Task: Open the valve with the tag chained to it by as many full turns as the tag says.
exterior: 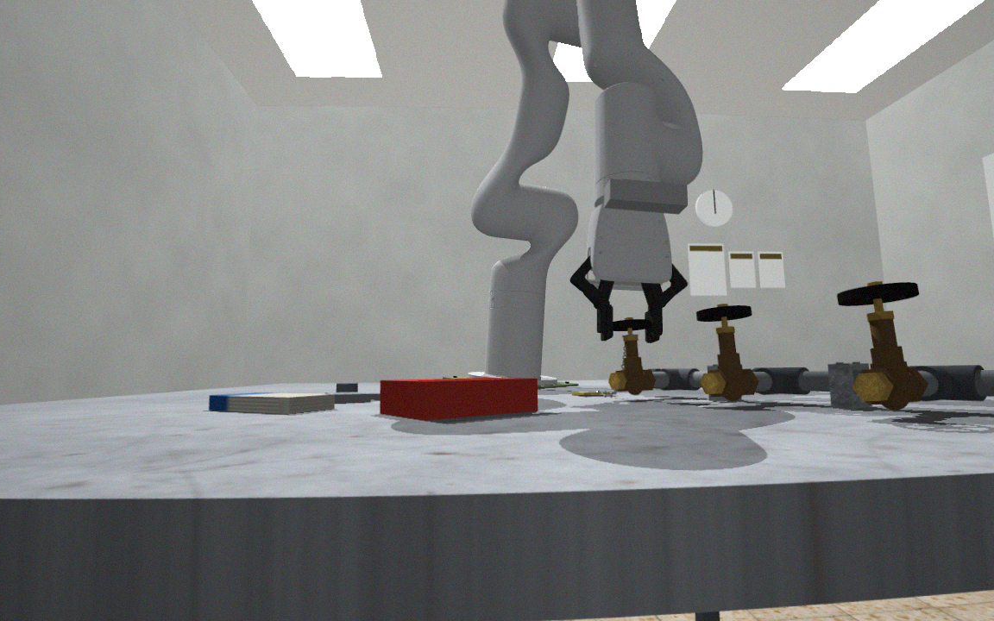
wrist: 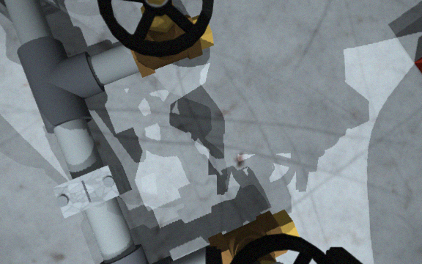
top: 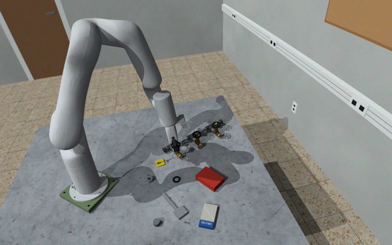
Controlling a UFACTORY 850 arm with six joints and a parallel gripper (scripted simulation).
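Right now my hand is 90 mm past the yellow tag, 20 mm to the left of it and 90 mm above it. Round my hand: black washer 30 mm behind, 160 mm to the right, 90 mm below; then red block 130 mm ahead, 210 mm to the right, 70 mm below; then grey nut 170 mm behind, 120 mm to the right, 80 mm below.
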